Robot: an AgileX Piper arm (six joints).
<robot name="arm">
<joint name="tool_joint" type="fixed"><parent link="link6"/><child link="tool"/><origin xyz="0 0 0" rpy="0 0 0"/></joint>
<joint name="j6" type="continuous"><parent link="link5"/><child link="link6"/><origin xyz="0 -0.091 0" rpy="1.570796 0 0"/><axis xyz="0 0 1"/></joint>
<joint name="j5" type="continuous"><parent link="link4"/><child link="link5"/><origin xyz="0 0 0" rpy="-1.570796 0 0"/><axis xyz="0 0 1"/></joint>
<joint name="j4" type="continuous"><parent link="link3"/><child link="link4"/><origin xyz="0.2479 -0.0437 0" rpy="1.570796 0 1.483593"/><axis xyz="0 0 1"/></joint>
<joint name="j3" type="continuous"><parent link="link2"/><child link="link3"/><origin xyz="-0.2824 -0.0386 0" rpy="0 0 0"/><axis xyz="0 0 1"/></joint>
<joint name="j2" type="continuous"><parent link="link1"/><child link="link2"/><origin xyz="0 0 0" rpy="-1.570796 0 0"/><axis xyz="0 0 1"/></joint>
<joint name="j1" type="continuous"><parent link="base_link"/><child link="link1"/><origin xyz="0 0 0.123" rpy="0 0 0"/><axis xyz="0 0 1"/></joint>
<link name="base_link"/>
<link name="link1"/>
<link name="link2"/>
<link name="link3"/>
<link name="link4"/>
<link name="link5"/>
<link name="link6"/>
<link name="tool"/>
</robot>
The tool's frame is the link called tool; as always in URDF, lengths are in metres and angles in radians. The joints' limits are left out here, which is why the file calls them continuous.
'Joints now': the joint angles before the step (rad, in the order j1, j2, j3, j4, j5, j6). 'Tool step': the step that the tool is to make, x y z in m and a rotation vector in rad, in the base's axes. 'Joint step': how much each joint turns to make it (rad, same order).
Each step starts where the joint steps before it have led.
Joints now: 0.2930 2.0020 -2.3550 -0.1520 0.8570 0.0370
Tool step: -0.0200 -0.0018 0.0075 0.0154 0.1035 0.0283
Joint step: -0.0001 -0.0430 0.0002 0.0690 0.1359 -0.0271
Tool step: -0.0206 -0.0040 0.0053 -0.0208 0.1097 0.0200
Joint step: 0.0000 -0.0400 -0.0001 0.0321 0.1500 -0.0250
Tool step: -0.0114 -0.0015 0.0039 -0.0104 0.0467 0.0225
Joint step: 0.0001 -0.0220 -0.0002 0.0229 0.0691 -0.0219
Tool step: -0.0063 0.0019 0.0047 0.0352 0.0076 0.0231
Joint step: -0.0001 -0.0141 0.0006 0.0431 0.0107 -0.0011
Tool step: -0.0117 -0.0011 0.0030 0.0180 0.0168 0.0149
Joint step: 0.0001 -0.0470 0.0559 0.0269 0.0020 -0.0010
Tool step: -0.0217 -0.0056 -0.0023 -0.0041 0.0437 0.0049
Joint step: 0.0002 -0.0980 0.1415 0.0098 -0.0006 0.0003
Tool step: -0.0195 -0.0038 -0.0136 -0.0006 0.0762 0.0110
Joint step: -0.0002 -0.0899 0.1621 0.0243 0.0010 -0.0002
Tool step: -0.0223 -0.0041 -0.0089 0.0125 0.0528 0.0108
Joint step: 0.0002 -0.0891 0.1364 0.0288 -0.0004 0.0012
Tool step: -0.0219 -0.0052 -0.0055 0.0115 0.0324 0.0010
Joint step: -0.0004 -0.0829 0.1095 0.0172 0.0004 0.0066
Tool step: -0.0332 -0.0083 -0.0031 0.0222 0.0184 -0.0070
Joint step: 0.0011 -0.1210 0.1301 0.0160 -0.0001 0.0180
